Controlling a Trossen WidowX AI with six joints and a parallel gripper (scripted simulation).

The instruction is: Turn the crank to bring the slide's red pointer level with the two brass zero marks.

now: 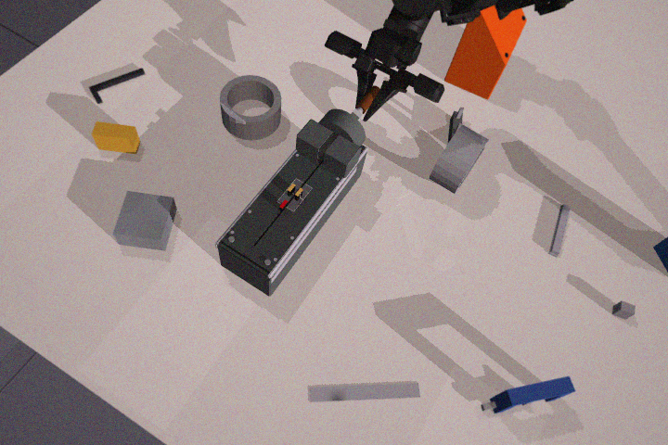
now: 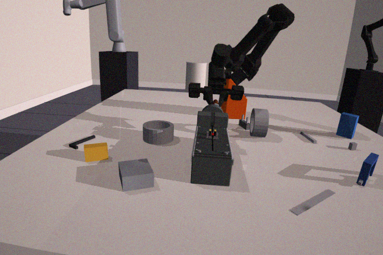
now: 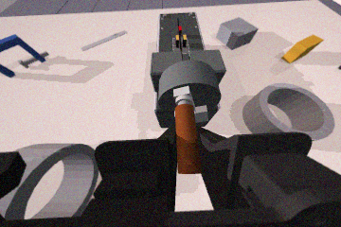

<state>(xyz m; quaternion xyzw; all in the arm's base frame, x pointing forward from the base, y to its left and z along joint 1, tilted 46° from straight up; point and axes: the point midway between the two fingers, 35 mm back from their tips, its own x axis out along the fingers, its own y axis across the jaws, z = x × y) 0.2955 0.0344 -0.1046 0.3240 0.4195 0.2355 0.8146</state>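
Now: the red pointer 20 cm ahead of my gripper tip, 1 cm to the left of it and 1 cm below it. The rest, counted from my gripper tip: grey cube: 32 cm ahead, 15 cm to the right, 7 cm below; yellow block: 24 cm ahead, 29 cm to the right, 7 cm below; crank handle: 2 cm behind, 3 cm above.
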